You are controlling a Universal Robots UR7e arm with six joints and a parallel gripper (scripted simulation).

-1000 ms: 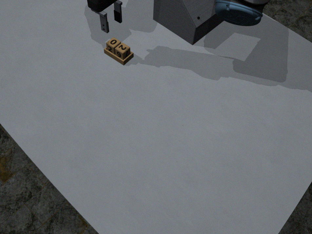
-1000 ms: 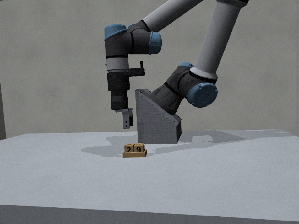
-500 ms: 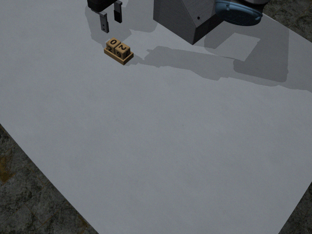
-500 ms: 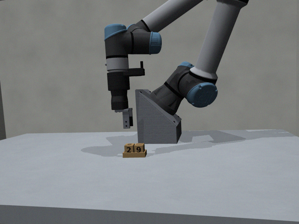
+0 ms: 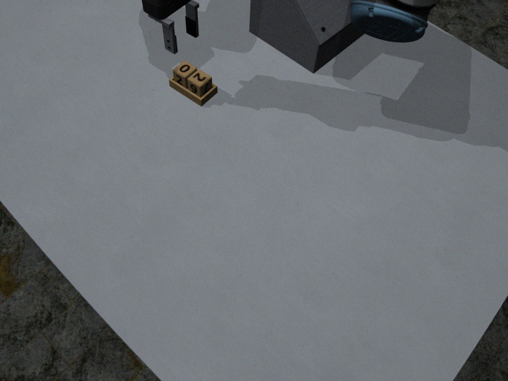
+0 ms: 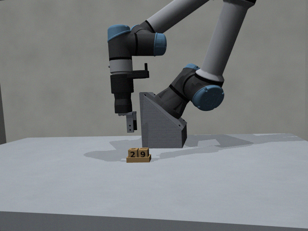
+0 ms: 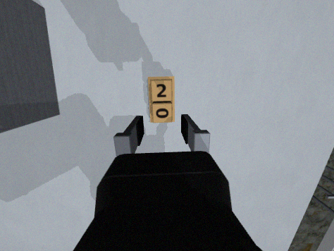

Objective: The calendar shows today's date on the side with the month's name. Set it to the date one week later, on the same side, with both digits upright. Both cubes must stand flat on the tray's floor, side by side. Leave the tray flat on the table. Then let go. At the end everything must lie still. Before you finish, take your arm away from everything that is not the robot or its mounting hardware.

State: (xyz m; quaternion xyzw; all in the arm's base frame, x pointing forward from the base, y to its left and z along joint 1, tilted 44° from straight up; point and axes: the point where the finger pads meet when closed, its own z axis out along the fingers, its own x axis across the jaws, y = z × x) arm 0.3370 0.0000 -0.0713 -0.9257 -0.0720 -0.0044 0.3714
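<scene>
The wooden tray is 20 mm to the left of my hand and 110 mm below it.
</scene>
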